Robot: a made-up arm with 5 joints.
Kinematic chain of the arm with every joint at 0, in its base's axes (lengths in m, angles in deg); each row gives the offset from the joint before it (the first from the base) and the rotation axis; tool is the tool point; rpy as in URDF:
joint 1: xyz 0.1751 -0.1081 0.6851 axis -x
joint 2: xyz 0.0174 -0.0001 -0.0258 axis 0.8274 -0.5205 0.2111
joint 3: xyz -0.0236 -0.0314 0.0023 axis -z
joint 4: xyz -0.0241 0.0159 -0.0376 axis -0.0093 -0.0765 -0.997
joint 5: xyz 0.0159 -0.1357 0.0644 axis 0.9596 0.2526 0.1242
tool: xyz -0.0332 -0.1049 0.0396 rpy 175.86 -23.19 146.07
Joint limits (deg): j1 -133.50..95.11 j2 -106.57..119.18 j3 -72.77..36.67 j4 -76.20..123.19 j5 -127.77..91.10
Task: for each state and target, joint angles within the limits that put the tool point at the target. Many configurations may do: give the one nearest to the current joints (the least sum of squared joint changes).
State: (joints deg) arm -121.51 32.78 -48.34 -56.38 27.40
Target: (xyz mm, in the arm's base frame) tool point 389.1 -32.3 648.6
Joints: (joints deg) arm -133.50 44.39 -34.27 -36.44 46.17
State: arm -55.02 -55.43 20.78 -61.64 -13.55
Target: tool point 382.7 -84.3 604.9
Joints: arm -59.55 -73.52 -18.98 -76.20 -8.38
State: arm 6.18 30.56 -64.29 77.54 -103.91
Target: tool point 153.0 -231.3 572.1
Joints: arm -21.11 37.27 -72.77 30.26 -127.77
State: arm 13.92 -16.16 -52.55 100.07 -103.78
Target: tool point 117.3 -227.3 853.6
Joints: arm 5.69 -21.87 -72.77 64.42 -78.71
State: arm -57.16 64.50 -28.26 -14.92 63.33
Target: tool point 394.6 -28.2 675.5
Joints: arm -81.35 97.95 -29.29 -17.15 80.24
